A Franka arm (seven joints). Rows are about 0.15 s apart.
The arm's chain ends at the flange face. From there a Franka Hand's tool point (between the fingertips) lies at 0.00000 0.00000 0.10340 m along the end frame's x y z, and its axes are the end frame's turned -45 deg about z.
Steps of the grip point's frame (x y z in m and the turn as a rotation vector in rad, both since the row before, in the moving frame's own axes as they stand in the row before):
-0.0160, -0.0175, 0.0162, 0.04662, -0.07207, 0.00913
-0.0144, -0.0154, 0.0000, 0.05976, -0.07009, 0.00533
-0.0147, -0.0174, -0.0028, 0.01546, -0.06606, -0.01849
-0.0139, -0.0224, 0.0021, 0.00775, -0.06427, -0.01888
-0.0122, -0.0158, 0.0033, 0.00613, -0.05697, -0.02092
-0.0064, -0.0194, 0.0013, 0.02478, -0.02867, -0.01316
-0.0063, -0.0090, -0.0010, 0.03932, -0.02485, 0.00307
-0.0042, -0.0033, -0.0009, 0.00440, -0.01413, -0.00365
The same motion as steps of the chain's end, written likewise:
-0.0150, -0.0029, 0.0166, -0.01800, -0.08393, 0.00913
-0.0116, -0.0014, 0.0004, -0.00730, -0.09182, 0.00533
-0.0168, -0.0057, -0.0026, -0.03578, -0.05764, -0.01849
-0.0204, -0.0102, 0.0023, -0.03997, -0.05093, -0.01888
-0.0152, -0.0063, 0.0035, -0.03595, -0.04462, -0.02092
-0.0143, -0.0095, 0.0014, -0.00275, -0.03779, -0.01316
-0.0061, -0.0008, -0.0009, 0.01023, -0.04538, 0.00307
-0.0039, -0.0001, -0.0009, -0.00688, -0.01310, -0.00365

